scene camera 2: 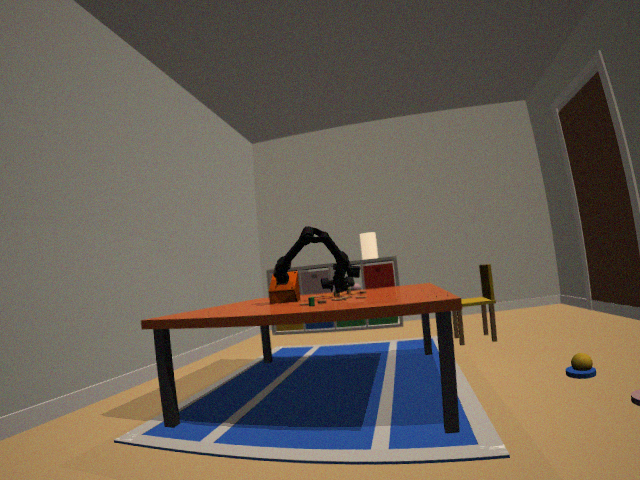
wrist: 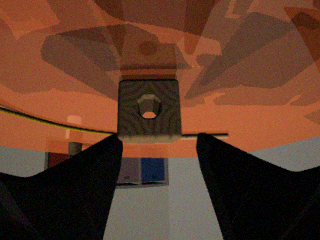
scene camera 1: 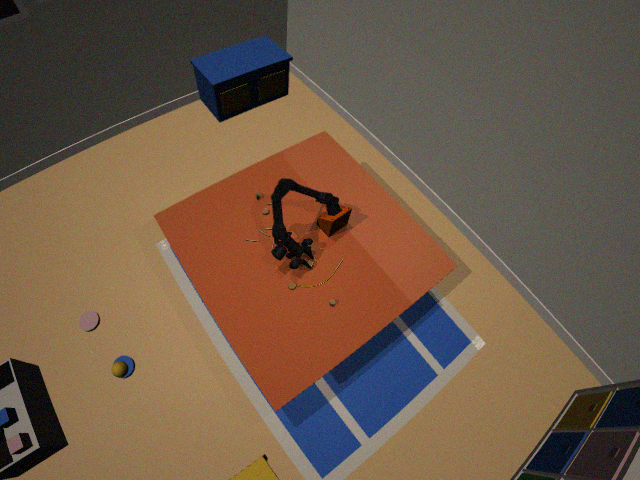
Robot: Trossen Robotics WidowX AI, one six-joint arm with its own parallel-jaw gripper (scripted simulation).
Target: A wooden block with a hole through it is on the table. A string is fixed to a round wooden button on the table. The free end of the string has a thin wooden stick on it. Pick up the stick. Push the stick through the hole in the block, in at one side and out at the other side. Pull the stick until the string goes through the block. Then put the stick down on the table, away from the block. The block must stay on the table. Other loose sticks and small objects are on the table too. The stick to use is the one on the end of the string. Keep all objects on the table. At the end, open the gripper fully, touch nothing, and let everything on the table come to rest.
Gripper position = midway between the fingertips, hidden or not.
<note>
In view: my gripper (wrist: pixel 159 140) and a wooden block (wrist: pixel 135 97).
</note>
